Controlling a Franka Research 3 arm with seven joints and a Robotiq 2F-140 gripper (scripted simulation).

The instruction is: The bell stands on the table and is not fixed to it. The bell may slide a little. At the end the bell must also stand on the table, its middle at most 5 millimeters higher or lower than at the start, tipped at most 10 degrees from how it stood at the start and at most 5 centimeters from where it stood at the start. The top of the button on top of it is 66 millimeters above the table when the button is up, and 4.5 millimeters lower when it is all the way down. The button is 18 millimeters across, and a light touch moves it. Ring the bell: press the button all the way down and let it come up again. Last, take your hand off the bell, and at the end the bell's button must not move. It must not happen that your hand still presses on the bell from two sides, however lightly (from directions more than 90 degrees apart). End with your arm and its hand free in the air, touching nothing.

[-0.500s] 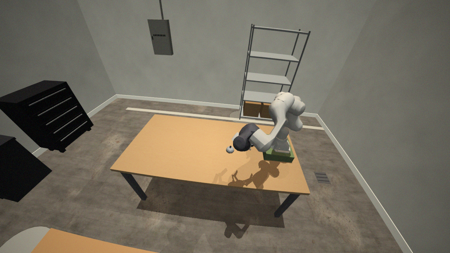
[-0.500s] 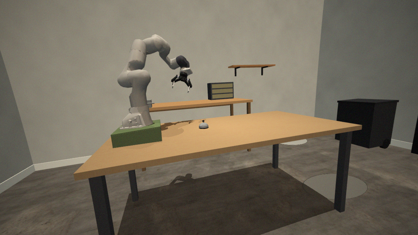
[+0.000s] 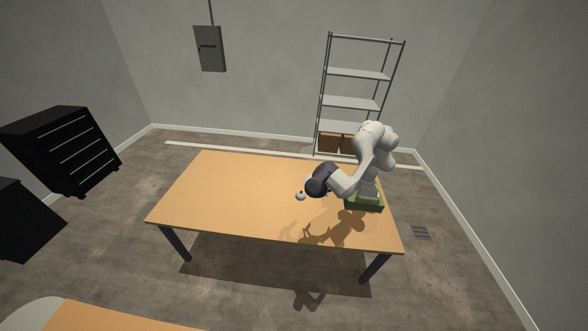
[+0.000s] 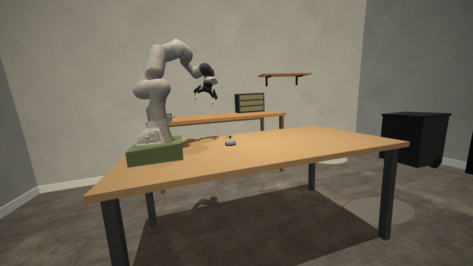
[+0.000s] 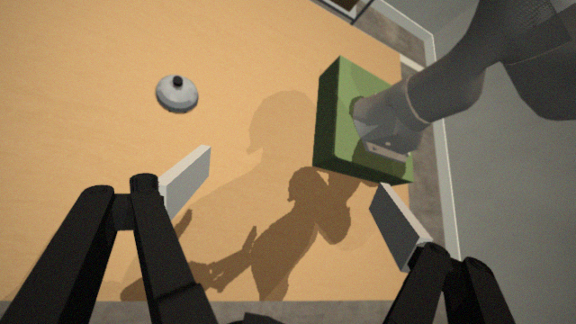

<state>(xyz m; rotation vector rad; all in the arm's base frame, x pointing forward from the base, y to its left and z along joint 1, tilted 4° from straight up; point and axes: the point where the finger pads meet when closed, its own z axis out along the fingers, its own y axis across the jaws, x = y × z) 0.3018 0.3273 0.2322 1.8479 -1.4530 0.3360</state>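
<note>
Right now the black button is 17 cm ahead of my hand, 20 cm to the right of it and 29 cm below it. Also, from my hand: grey dome bell 17 cm ahead, 20 cm to the right, 30 cm below.
</note>
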